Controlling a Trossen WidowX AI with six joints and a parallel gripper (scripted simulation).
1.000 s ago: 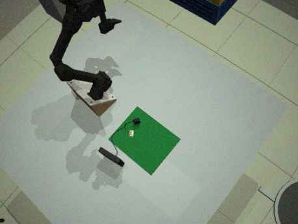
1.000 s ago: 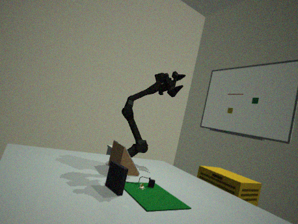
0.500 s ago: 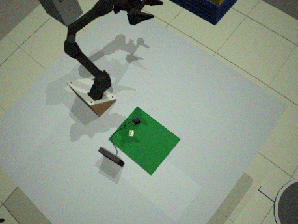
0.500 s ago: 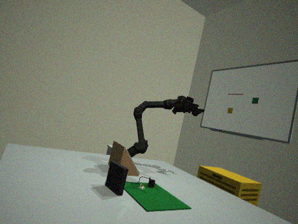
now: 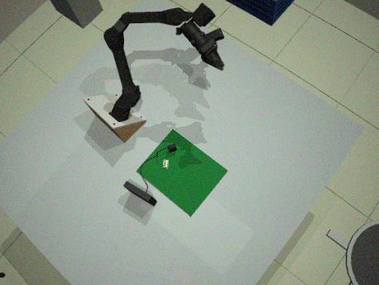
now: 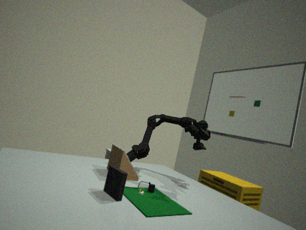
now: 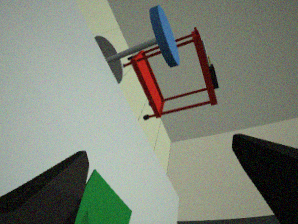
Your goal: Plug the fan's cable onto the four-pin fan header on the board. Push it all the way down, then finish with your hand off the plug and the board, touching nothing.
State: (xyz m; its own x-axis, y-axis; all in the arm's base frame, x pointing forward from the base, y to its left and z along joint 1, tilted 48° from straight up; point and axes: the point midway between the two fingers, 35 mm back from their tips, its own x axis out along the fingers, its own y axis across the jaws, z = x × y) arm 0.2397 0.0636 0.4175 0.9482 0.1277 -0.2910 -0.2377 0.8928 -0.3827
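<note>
The dark fan plug lies 30 cm below my gripper tip, 29 cm to the right of it and 4 cm behind it. Also, from my gripper tip: cream four-pin header (36 cm to the right, 32 cm below, 2 cm behind); then green board (34 cm to the right, 33 cm below, 5 cm ahead); then dark flat fan (51 cm to the right, 26 cm below).
</note>
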